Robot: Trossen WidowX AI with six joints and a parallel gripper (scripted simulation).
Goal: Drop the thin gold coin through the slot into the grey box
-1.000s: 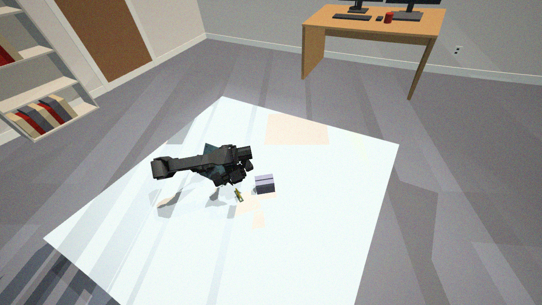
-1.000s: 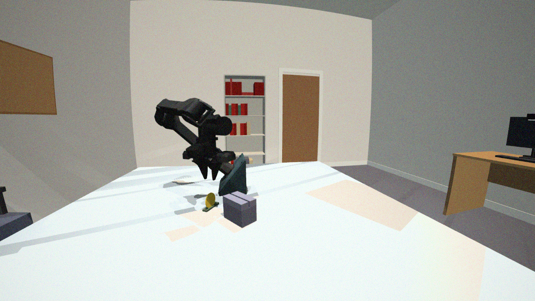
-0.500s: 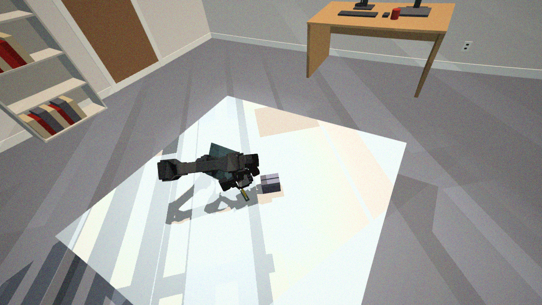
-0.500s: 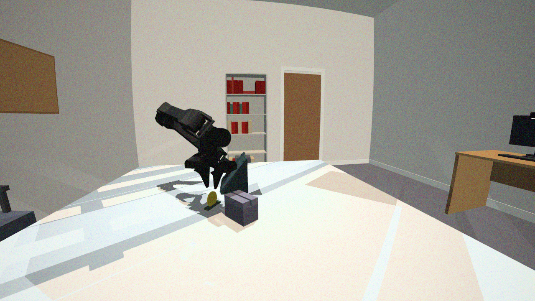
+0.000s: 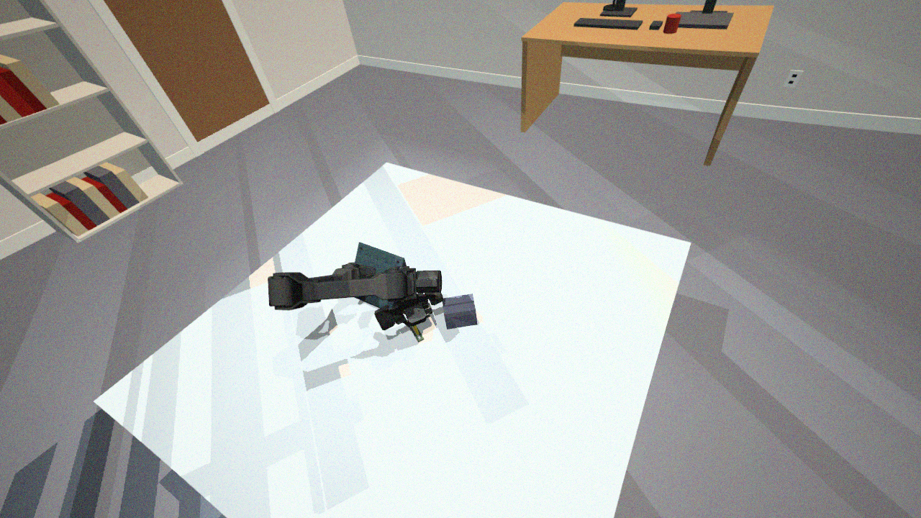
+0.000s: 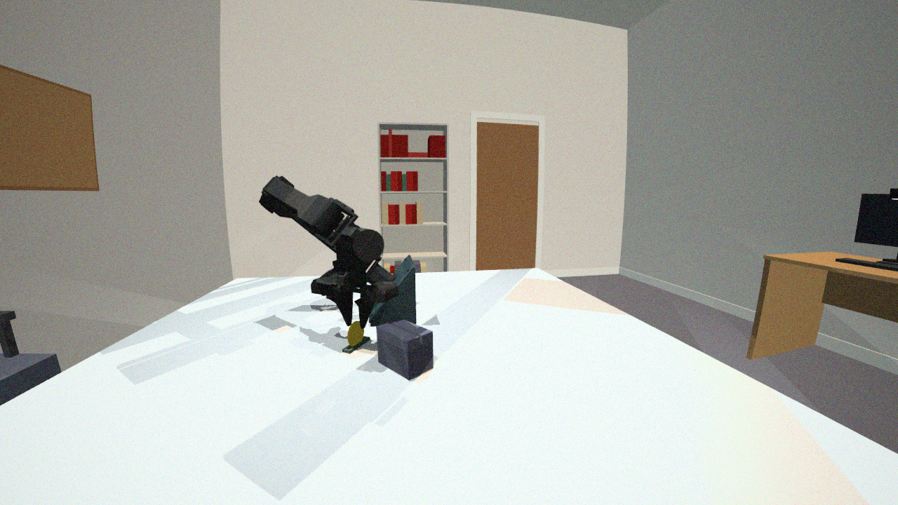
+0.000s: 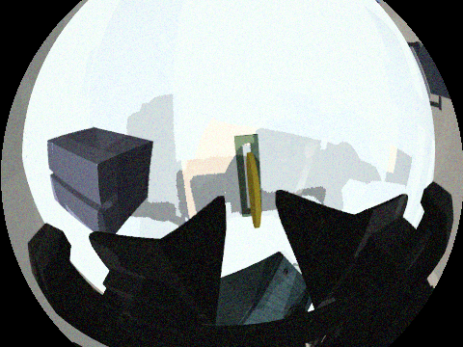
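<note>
My gripper tip is now 2 cm above the gold coin.
</note>
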